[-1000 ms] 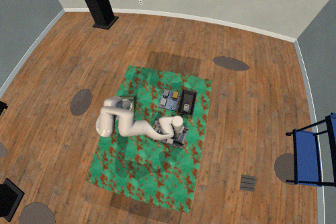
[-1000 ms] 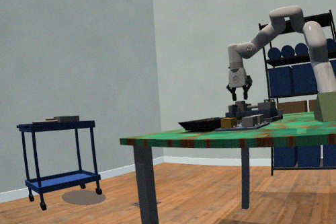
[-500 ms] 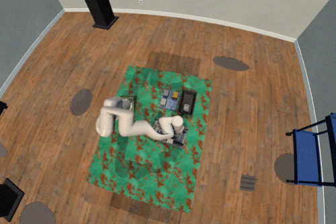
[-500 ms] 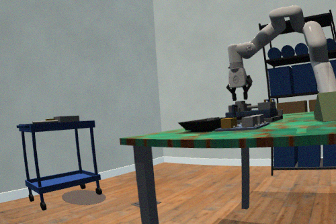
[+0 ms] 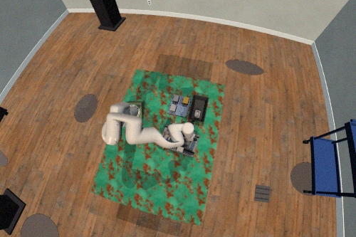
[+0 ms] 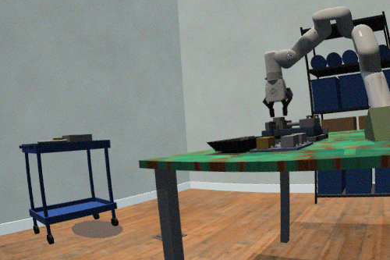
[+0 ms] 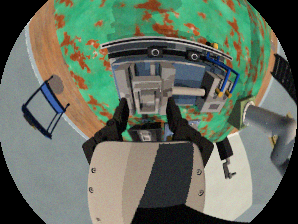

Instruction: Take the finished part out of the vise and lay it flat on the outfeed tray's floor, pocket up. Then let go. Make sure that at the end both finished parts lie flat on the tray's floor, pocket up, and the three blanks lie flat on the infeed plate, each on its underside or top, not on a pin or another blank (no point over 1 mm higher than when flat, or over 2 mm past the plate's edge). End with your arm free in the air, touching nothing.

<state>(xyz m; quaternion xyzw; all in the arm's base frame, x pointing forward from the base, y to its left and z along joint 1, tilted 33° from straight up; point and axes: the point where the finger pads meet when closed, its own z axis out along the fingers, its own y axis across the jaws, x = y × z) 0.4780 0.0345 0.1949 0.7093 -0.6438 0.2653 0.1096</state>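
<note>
Right now my hand is 100 mm above the vise and 60 mm past it. Round my hand: yellow block (340 mm to the left, 130 mm behind, 110 mm below); blue-grey plate (290 mm to the left, 170 mm behind, 130 mm below).
</note>
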